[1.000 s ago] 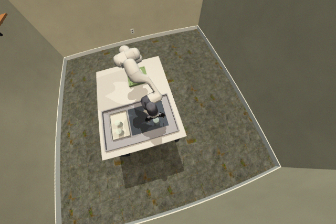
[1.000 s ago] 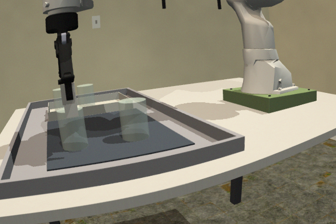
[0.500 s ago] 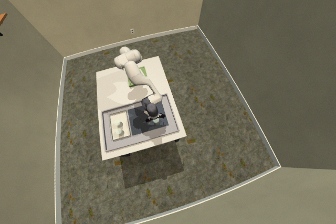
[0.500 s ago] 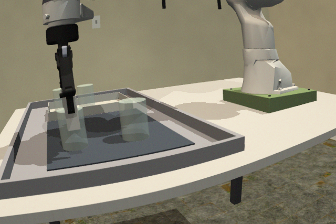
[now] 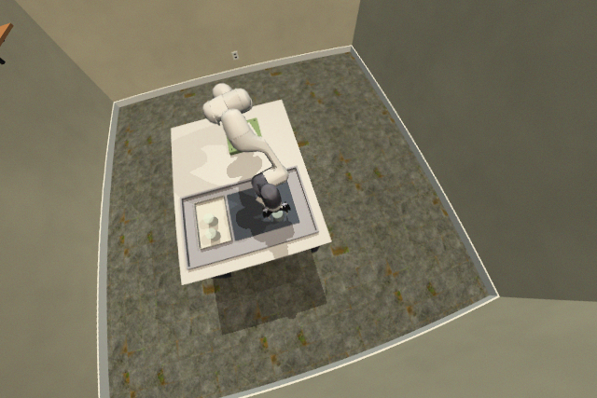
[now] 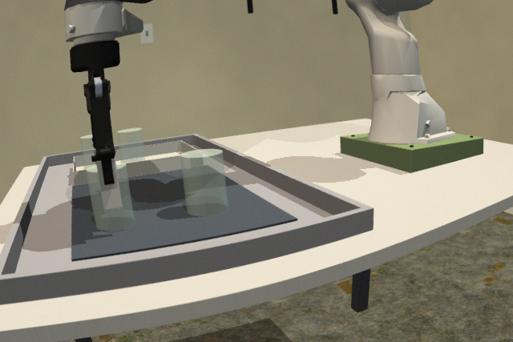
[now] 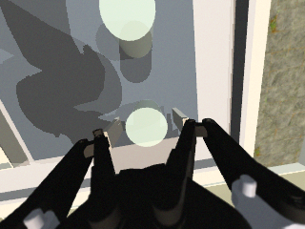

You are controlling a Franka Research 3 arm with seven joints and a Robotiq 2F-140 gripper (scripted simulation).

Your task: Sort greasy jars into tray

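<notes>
Now: hand 90 mm past the dark mat, 80 mm to the left of it and 60 mm above it. From my hand the other things lie so: cream tray (110 mm behind, 400 mm to the right, 60 mm below).
</notes>
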